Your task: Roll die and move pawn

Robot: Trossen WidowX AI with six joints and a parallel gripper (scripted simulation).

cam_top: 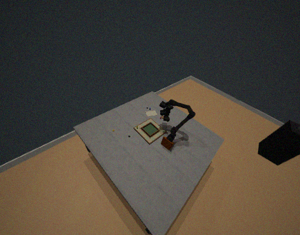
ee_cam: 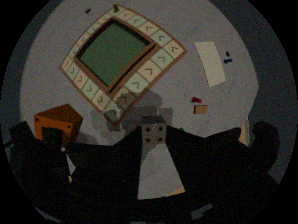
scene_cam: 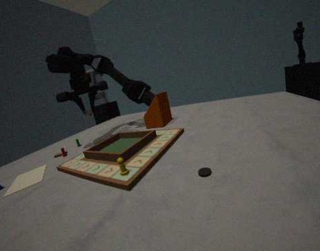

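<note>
The yellow pawn is 26 cm to the left of my gripper tip, 20 cm ahead of it and 10 cm below it. Also, from my gripper tip: red pawn: 11 cm below, 10 cm to the right, 10 cm ahead; then green pawn: 13 cm to the right, 11 cm below; then die: right at my gripper tip.
</note>
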